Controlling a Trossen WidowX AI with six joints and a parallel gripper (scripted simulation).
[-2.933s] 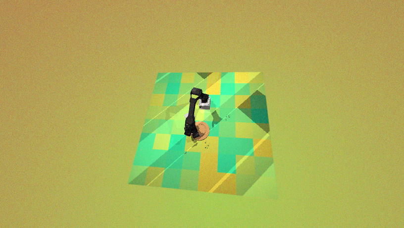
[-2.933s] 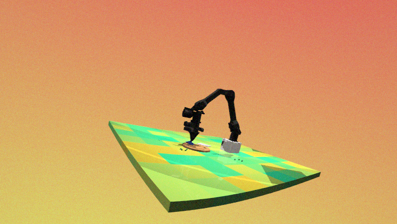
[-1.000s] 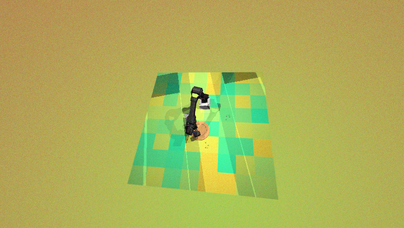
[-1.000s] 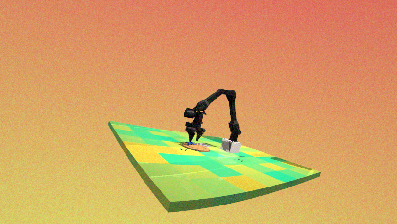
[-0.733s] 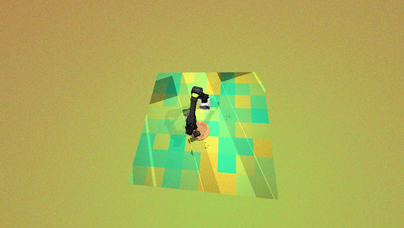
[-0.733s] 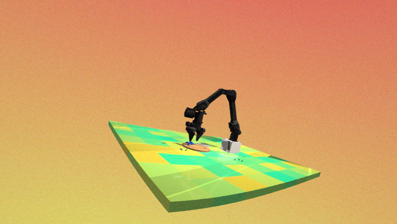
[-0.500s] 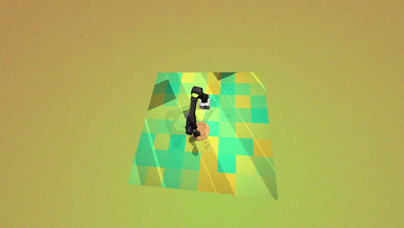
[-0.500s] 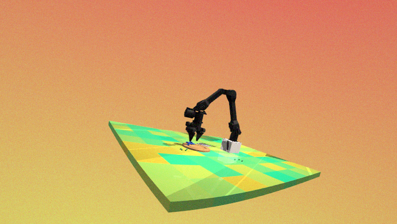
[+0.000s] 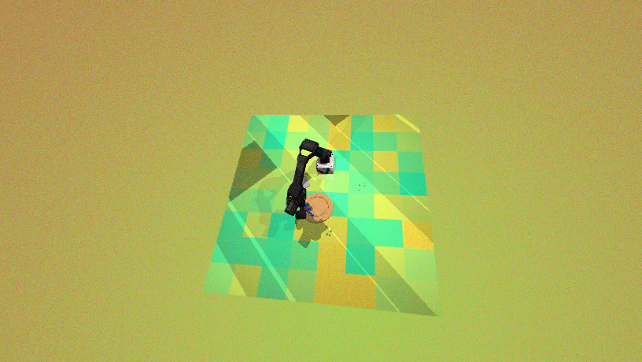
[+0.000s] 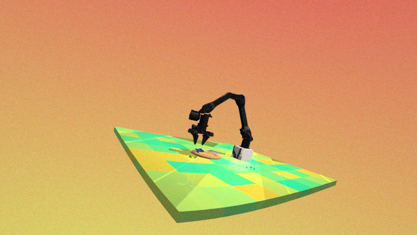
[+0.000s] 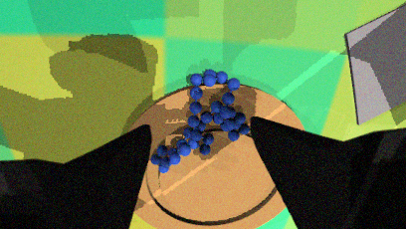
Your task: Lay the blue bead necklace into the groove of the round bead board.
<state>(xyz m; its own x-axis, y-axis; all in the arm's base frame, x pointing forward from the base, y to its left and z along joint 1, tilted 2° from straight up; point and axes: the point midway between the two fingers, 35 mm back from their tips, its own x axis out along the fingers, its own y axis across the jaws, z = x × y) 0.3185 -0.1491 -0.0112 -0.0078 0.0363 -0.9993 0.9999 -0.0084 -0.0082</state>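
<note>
Now: gripper tip 10 mm past the round bead board, 80 mm to the right of it and 40 mm above it. Also, from my gripper tip: flat grey piece: 190 mm behind, 20 mm to the right, 50 mm below.
</note>
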